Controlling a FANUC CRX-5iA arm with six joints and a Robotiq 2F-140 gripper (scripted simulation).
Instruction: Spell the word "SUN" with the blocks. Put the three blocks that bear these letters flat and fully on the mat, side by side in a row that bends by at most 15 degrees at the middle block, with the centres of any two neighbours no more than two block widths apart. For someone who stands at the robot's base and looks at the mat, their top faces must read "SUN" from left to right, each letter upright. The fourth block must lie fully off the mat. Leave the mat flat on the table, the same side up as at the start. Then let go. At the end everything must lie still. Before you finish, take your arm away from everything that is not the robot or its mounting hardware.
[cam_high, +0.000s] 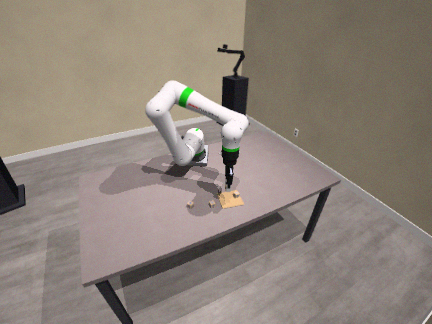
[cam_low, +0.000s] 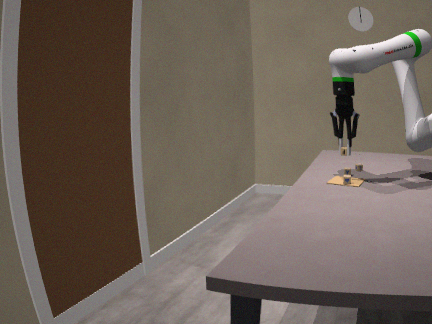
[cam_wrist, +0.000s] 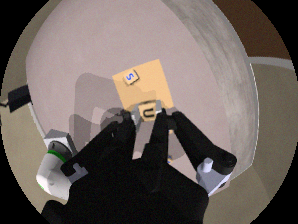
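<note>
My gripper is now 1 cm past the tan mat, 3 cm to the right of it and 13 cm above it. From my hand the other things lie so: tan letter block 2 cm below.
</note>
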